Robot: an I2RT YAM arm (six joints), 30 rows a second.
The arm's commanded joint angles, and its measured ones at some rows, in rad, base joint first. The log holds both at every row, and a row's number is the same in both.
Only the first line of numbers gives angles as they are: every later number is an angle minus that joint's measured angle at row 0.
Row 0, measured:
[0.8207, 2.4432, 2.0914, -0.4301, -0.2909, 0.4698]
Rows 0 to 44, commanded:
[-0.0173, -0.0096, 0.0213, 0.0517, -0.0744, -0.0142]
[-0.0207, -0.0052, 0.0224, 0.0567, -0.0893, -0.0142]
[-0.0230, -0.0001, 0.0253, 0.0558, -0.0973, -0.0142]
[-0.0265, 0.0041, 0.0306, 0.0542, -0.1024, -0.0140]
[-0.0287, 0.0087, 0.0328, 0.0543, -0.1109, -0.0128]
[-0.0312, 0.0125, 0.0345, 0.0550, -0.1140, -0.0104]
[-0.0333, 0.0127, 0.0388, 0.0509, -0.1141, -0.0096]
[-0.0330, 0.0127, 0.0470, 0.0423, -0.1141, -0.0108]
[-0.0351, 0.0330, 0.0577, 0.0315, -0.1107, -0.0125]
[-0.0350, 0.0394, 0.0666, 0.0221, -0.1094, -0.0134]
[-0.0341, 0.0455, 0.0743, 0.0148, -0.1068, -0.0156]
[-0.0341, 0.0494, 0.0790, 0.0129, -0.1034, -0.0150]
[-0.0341, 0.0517, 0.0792, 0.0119, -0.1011, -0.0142]
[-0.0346, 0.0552, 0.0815, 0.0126, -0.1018, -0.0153]
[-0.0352, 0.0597, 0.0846, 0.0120, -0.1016, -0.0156]
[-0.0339, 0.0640, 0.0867, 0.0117, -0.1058, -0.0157]
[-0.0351, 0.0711, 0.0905, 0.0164, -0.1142, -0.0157]
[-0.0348, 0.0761, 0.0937, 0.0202, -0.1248, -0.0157]
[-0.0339, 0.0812, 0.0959, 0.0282, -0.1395, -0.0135]
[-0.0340, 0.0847, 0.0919, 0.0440, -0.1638, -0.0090]
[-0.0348, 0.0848, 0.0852, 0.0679, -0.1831, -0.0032]
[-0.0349, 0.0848, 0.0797, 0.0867, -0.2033, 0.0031]
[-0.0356, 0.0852, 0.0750, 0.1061, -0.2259, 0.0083]
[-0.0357, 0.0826, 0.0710, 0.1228, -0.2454, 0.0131]
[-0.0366, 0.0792, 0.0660, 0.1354, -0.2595, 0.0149]
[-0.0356, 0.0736, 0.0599, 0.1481, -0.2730, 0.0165]
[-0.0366, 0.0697, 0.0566, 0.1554, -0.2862, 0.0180]
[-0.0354, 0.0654, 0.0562, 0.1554, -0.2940, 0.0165]
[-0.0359, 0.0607, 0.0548, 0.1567, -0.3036, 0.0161]
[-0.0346, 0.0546, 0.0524, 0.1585, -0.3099, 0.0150]
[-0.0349, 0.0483, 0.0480, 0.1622, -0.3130, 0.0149]
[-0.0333, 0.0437, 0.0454, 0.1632, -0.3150, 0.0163]
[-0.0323, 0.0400, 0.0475, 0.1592, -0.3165, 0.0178]
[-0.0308, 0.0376, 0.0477, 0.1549, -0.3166, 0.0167]
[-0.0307, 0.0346, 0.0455, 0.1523, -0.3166, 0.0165]
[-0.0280, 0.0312, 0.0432, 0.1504, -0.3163, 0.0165]
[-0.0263, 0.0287, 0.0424, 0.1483, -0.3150, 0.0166]
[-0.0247, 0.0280, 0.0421, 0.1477, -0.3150, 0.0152]
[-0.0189, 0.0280, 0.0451, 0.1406, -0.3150, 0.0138]
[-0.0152, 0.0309, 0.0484, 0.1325, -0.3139, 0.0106]
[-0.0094, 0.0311, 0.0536, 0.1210, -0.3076, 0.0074]
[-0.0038, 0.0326, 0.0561, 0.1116, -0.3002, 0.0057]
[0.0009, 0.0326, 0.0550, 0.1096, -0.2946, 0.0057]
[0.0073, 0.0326, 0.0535, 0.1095, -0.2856, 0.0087]
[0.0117, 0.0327, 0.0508, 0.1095, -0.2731, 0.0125]
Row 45, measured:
[-0.0343, 0.0934, 0.0462, 0.1076, -0.2491, 0.0084]
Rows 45 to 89, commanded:
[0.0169, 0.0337, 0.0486, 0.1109, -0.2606, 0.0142]
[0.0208, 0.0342, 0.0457, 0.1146, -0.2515, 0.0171]
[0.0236, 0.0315, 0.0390, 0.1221, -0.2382, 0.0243]
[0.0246, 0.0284, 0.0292, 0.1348, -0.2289, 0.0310]
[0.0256, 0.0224, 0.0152, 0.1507, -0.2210, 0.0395]
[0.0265, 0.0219, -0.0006, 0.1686, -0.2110, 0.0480]
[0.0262, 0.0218, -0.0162, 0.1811, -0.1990, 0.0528]
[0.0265, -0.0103, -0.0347, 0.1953, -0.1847, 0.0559]
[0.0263, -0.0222, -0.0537, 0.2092, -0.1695, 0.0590]
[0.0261, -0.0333, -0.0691, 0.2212, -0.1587, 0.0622]
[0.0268, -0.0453, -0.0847, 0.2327, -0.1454, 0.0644]
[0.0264, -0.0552, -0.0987, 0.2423, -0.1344, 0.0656]
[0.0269, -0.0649, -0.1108, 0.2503, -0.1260, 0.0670]
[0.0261, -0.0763, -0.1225, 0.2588, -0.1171, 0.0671]
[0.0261, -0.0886, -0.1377, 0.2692, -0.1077, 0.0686]
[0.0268, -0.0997, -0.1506, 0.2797, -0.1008, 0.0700]
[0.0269, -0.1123, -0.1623, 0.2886, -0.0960, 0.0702]
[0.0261, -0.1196, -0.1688, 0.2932, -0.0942, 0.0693]
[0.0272, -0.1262, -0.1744, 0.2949, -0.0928, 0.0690]
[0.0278, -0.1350, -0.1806, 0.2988, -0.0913, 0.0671]
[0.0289, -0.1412, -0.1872, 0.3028, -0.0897, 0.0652]
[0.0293, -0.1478, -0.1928, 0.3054, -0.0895, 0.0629]
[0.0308, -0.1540, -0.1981, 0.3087, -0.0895, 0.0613]
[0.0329, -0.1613, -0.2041, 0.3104, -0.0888, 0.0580]
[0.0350, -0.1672, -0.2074, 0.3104, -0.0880, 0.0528]
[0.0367, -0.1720, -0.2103, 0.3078, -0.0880, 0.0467]
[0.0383, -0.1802, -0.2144, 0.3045, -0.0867, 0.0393]
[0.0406, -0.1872, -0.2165, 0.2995, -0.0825, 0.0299]
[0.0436, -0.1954, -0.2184, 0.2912, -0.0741, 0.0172]
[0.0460, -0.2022, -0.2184, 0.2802, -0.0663, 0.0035]
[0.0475, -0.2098, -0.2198, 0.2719, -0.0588, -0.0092]
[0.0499, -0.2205, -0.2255, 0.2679, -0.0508, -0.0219]
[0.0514, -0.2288, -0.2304, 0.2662, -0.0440, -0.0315]
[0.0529, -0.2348, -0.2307, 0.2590, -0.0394, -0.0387]
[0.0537, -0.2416, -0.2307, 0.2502, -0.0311, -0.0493]
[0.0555, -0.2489, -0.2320, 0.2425, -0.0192, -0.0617]
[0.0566, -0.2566, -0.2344, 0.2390, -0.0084, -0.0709]
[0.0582, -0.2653, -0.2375, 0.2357, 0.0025, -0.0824]
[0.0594, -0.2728, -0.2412, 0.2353, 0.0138, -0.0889]
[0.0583, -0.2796, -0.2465, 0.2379, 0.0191, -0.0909]
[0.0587, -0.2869, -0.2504, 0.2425, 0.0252, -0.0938]
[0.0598, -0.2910, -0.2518, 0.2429, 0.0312, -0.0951]
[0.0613, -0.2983, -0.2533, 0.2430, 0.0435, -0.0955]
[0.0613, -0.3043, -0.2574, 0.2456, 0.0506, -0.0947]
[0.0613, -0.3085, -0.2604, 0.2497, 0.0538, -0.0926]
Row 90, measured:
[0.0565, -0.2461, -0.2521, 0.2220, 0.0164, -0.0702]
